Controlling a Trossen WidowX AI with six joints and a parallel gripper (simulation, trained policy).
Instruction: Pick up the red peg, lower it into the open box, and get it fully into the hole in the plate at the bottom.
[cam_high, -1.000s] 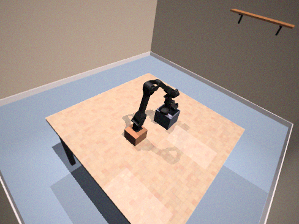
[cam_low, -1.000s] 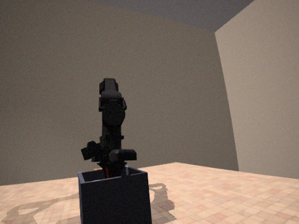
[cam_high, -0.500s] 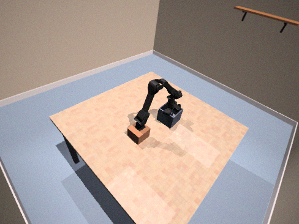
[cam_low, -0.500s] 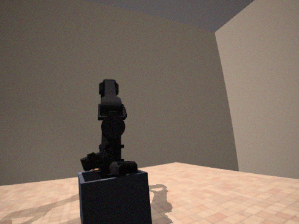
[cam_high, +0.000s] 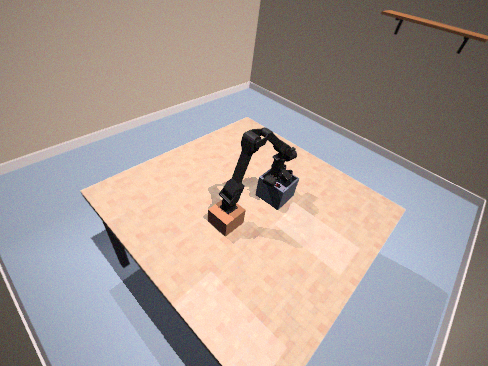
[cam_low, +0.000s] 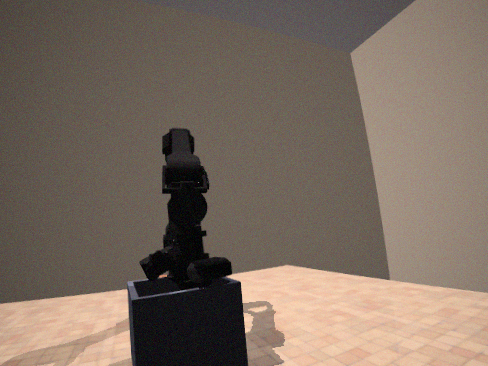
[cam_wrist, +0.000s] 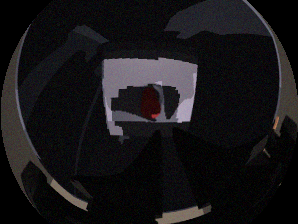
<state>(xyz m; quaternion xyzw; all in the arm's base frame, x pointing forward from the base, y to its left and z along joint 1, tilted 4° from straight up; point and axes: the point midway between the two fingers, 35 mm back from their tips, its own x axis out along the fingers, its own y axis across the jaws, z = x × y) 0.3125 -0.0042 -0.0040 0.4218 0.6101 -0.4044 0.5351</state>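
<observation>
Right now my gripper tip is 2 cm short of the red peg, 3 cm to the left of it and 3 cm above it. The rest, counted from my gripper tip: pale plate 2 cm ahead, 3 cm to the right, 3 cm below.
</observation>
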